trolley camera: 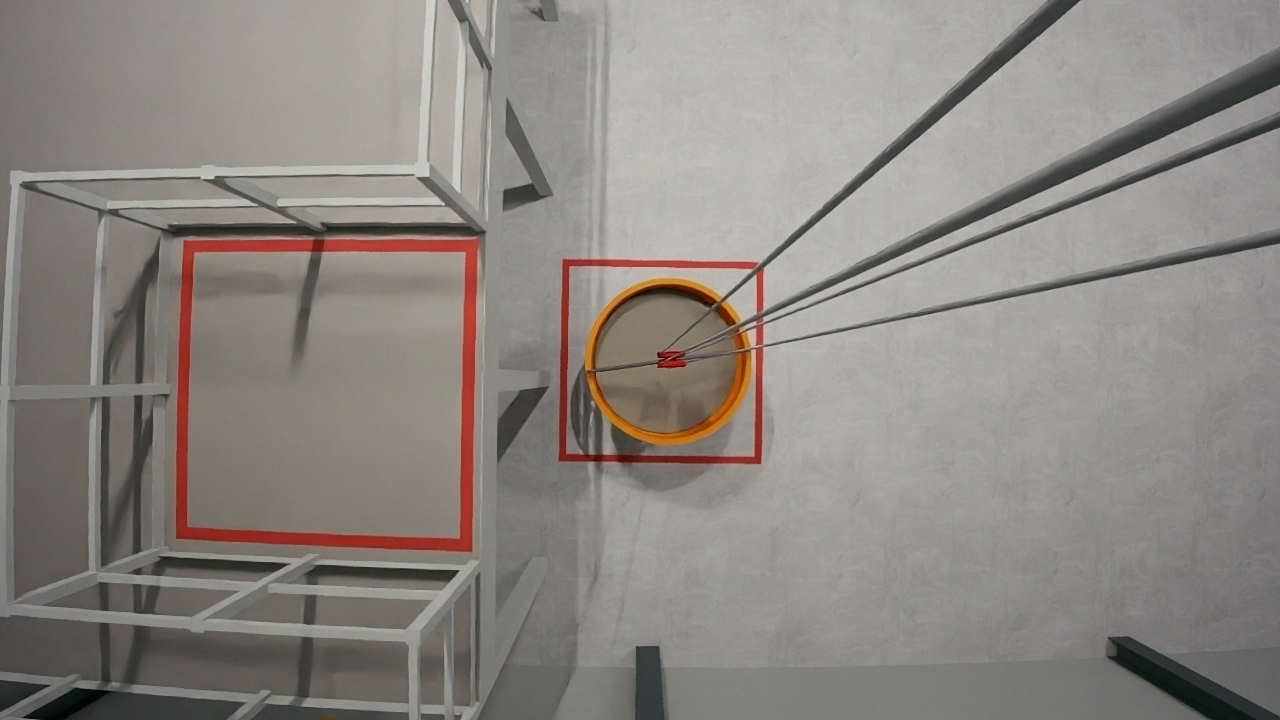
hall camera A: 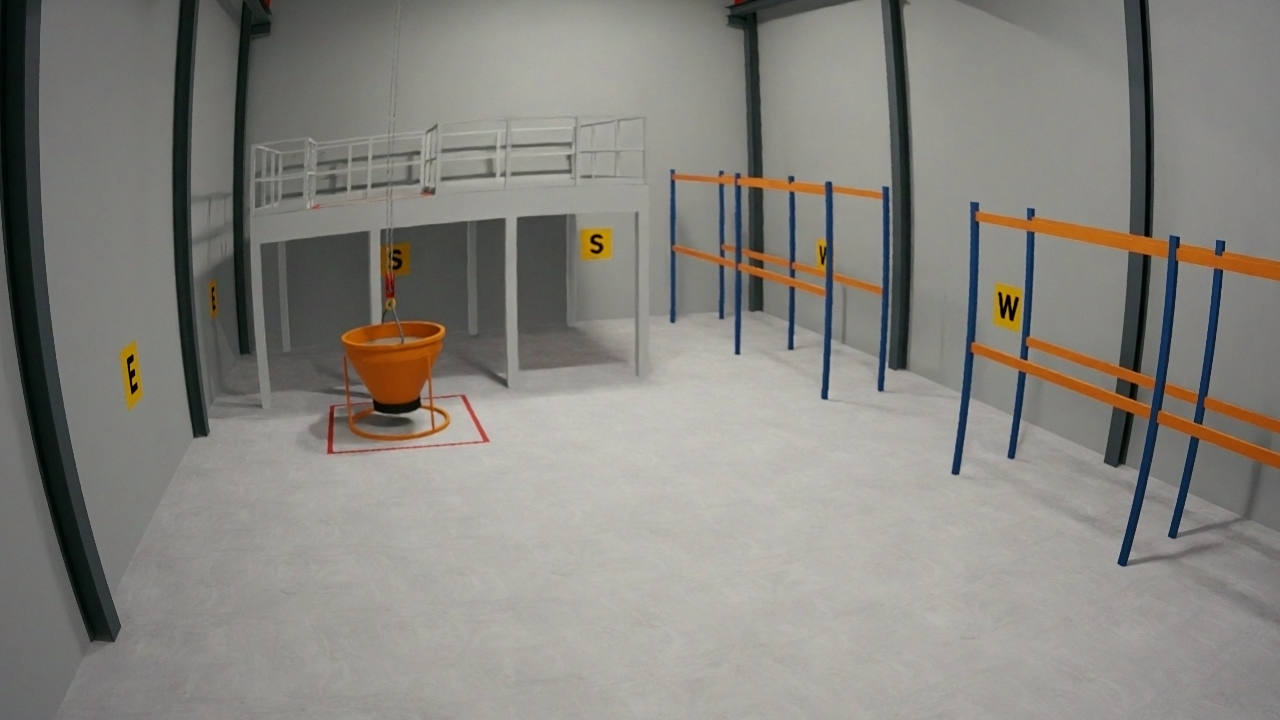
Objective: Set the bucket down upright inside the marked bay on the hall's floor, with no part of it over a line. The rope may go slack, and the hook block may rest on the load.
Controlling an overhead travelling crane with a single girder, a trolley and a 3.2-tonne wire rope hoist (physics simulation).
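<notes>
The orange bucket (hall camera A: 393,374) (trolley camera: 668,438) hangs upright over the marked bay, with its base ring very low; whether the ring touches the floor, I cannot tell. The red outline of the marked bay (hall camera A: 475,417) (trolley camera: 563,358) surrounds the ring in the hall view. In the trolley view the bucket's round rim lies inside the outline, a little nearer its right line, and hides the base ring. My hook (hall camera A: 390,304) (trolley camera: 671,359) is shut on the bucket's bail, under the red hook block. The ropes look straight.
A grey mezzanine (hall camera A: 447,207) with white railings stands close behind the bay. Another red outline (trolley camera: 467,394) lies on its deck. Blue and orange racks (hall camera A: 827,286) (hall camera A: 972,340) stand along the right wall. A dark column (hall camera A: 187,223) stands at the left wall.
</notes>
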